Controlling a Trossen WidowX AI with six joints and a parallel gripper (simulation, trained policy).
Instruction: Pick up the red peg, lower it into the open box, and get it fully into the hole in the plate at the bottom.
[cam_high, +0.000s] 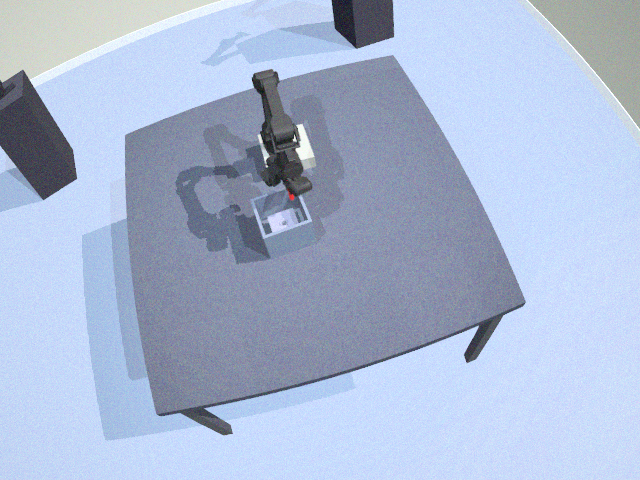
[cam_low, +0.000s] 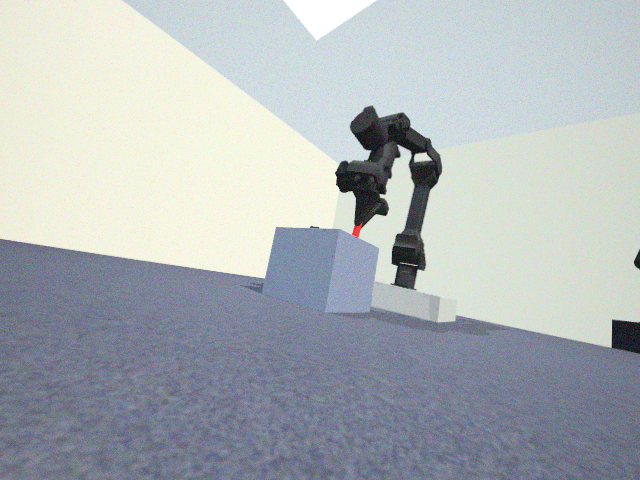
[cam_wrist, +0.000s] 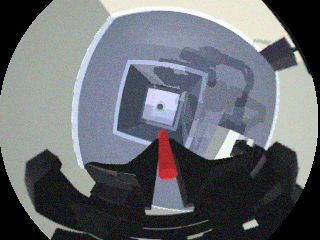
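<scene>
Now: the pale plate 12 cm below my gripper tip, 5 cm to the right of it and 2 cm ahead of it. Also, from my gripper tip: red peg (1 cm above).
</scene>
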